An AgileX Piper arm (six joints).
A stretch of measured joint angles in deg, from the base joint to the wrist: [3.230 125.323 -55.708 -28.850 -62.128 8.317]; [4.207 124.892 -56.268 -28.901 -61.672 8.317]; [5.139 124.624 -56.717 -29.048 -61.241 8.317]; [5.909 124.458 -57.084 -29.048 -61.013 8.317]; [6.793 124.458 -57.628 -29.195 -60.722 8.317]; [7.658 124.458 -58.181 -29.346 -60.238 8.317]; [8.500 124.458 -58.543 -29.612 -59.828 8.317]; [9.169 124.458 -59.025 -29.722 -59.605 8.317]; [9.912 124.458 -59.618 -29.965 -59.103 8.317]
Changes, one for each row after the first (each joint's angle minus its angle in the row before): [0.977 -0.431 -0.560 -0.051 0.456 0.000]; [0.932 -0.268 -0.449 -0.147 0.431 0.000]; [0.770 -0.166 -0.367 0.000 0.228 0.000]; [0.884 0.000 -0.544 -0.147 0.291 0.000]; [0.865 0.000 -0.553 -0.151 0.484 0.000]; [0.842 0.000 -0.362 -0.266 0.410 0.000]; [0.669 0.000 -0.482 -0.110 0.223 0.000]; [0.743 0.000 -0.593 -0.243 0.502 0.000]
